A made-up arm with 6 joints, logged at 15 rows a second.
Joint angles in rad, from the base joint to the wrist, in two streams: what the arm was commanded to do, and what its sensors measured. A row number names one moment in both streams.
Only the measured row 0 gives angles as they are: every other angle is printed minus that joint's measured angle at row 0.
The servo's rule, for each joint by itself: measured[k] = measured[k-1] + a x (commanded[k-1-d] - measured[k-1]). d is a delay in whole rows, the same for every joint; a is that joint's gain. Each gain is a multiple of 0.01, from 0.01 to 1. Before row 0 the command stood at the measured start. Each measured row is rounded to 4 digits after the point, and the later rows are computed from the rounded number. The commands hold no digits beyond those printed.
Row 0, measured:
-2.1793 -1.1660 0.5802 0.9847 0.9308 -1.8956
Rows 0 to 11, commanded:
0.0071 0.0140 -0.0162 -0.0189 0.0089 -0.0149
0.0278 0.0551 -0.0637 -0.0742 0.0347 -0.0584
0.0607 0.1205 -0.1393 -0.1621 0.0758 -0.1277
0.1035 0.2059 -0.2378 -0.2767 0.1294 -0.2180
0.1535 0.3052 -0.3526 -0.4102 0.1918 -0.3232
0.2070 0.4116 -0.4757 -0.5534 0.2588 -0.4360
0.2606 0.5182 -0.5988 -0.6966 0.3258 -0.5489
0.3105 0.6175 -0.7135 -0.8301 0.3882 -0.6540
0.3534 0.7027 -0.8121 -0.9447 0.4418 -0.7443
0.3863 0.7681 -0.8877 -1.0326 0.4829 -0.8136
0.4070 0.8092 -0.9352 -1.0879 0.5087 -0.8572
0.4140 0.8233 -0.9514 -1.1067 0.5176 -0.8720
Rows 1 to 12, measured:
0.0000 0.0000 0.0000 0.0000 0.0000 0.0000
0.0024 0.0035 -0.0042 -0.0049 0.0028 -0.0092
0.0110 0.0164 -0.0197 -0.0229 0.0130 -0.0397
0.0279 0.0424 -0.0508 -0.0591 0.0331 -0.0943
0.0536 0.0833 -0.0994 -0.1157 0.0639 -0.1710
0.0876 0.1388 -0.1652 -0.1923 0.1048 -0.2654
0.1282 0.2070 -0.2459 -0.2862 0.1541 -0.3712
0.1732 0.2848 -0.3377 -0.3929 0.2090 -0.4814
0.2199 0.3680 -0.4354 -0.5066 0.2663 -0.5884
0.2653 0.4517 -0.5333 -0.6205 0.3225 -0.6851
0.3064 0.5308 -0.6254 -0.7276 0.3738 -0.7648
0.3406 0.6004 -0.7059 -0.8213 0.4170 -0.8221
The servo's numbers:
d 1
a 0.34 0.25 0.26 0.26 0.32 0.62

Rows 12 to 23, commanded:
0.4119 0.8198 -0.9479 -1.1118 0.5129 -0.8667
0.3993 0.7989 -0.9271 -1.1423 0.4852 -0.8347
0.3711 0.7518 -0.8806 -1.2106 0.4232 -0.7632
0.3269 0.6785 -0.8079 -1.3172 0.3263 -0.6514
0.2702 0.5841 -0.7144 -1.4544 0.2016 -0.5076
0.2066 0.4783 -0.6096 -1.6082 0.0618 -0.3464
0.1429 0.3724 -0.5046 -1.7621 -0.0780 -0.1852
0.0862 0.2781 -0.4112 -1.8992 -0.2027 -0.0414
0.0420 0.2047 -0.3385 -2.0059 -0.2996 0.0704
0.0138 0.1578 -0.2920 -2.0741 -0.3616 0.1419
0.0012 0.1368 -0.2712 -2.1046 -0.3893 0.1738
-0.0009 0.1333 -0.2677 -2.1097 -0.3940 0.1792
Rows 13 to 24, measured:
0.3656 0.6561 -0.7697 -0.8955 0.4492 -0.8530
0.3813 0.6970 -0.8160 -0.9517 0.4696 -0.8615
0.3874 0.7225 -0.8449 -1.0013 0.4746 -0.8449
0.3819 0.7298 -0.8542 -1.0557 0.4582 -0.7942
0.3632 0.7170 -0.8422 -1.1237 0.4160 -0.7057
0.3316 0.6838 -0.8090 -1.2097 0.3474 -0.5829
0.2891 0.6324 -0.7572 -1.3133 0.2560 -0.4363
0.2394 0.5674 -0.6915 -1.4300 0.1491 -0.2806
0.1873 0.4951 -0.6186 -1.5520 0.0365 -0.1323
0.1379 0.4225 -0.5458 -1.6700 -0.0711 -0.0066
0.0957 0.3563 -0.4798 -1.7751 -0.1641 0.0855
0.0636 0.3014 -0.4256 -1.8608 -0.2362 0.1402

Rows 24 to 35, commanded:
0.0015 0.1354 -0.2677 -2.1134 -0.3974 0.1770
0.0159 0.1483 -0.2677 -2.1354 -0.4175 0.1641
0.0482 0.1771 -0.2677 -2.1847 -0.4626 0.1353
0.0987 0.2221 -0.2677 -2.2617 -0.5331 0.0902
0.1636 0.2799 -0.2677 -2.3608 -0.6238 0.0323
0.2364 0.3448 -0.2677 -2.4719 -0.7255 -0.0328
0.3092 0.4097 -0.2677 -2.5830 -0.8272 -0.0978
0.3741 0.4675 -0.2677 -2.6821 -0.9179 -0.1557
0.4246 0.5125 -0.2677 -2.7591 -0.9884 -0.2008
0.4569 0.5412 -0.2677 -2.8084 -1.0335 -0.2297
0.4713 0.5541 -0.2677 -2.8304 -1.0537 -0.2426
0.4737 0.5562 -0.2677 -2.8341 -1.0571 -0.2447
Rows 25 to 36, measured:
0.0417 0.2594 -0.3845 -1.9255 -0.2867 0.1644
0.0280 0.2284 -0.3541 -1.9744 -0.3221 0.1722
0.0239 0.2084 -0.3316 -2.0163 -0.3526 0.1672
0.0322 0.2006 -0.3150 -2.0601 -0.3878 0.1474
0.0548 0.2060 -0.3027 -2.1125 -0.4343 0.1119
0.0918 0.2245 -0.2936 -2.1771 -0.4949 0.0625
0.1410 0.2546 -0.2869 -2.2537 -0.5687 0.0034
0.1982 0.2934 -0.2819 -2.3393 -0.6514 -0.0593
0.2580 0.3369 -0.2782 -2.4284 -0.7367 -0.1191
0.3146 0.3808 -0.2755 -2.5144 -0.8172 -0.1698
0.3630 0.4209 -0.2735 -2.5908 -0.8864 -0.2069
0.3998 0.4542 -0.2720 -2.6531 -0.9399 -0.2290

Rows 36 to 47, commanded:
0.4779 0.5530 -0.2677 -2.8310 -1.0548 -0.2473
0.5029 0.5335 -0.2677 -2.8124 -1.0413 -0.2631
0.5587 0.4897 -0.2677 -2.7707 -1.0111 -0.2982
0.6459 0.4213 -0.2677 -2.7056 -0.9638 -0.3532
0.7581 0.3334 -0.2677 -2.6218 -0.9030 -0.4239
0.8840 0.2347 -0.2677 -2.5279 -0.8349 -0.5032
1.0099 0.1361 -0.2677 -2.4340 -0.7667 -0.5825
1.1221 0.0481 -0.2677 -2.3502 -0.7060 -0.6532
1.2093 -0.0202 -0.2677 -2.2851 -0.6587 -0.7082
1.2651 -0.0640 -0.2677 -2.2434 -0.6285 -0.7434
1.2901 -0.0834 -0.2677 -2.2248 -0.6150 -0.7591
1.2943 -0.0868 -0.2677 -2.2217 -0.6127 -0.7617
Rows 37 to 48, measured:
0.4249 0.4797 -0.2709 -2.7002 -0.9774 -0.2387
0.4429 0.4980 -0.2701 -2.7342 -1.0022 -0.2440
0.4633 0.5069 -0.2695 -2.7545 -1.0147 -0.2558
0.4957 0.5026 -0.2690 -2.7587 -1.0135 -0.2821
0.5468 0.4823 -0.2687 -2.7449 -0.9976 -0.3262
0.6186 0.4451 -0.2684 -2.7129 -0.9673 -0.3868
0.7088 0.3925 -0.2682 -2.6648 -0.9249 -0.4590
0.8112 0.3284 -0.2681 -2.6048 -0.8743 -0.5356
0.9169 0.2583 -0.2680 -2.5386 -0.8204 -0.6085
1.0163 0.1887 -0.2679 -2.4727 -0.7687 -0.6703
1.1009 0.1255 -0.2678 -2.4131 -0.7238 -0.7156
1.1652 0.0733 -0.2678 -2.3641 -0.6890 -0.7426

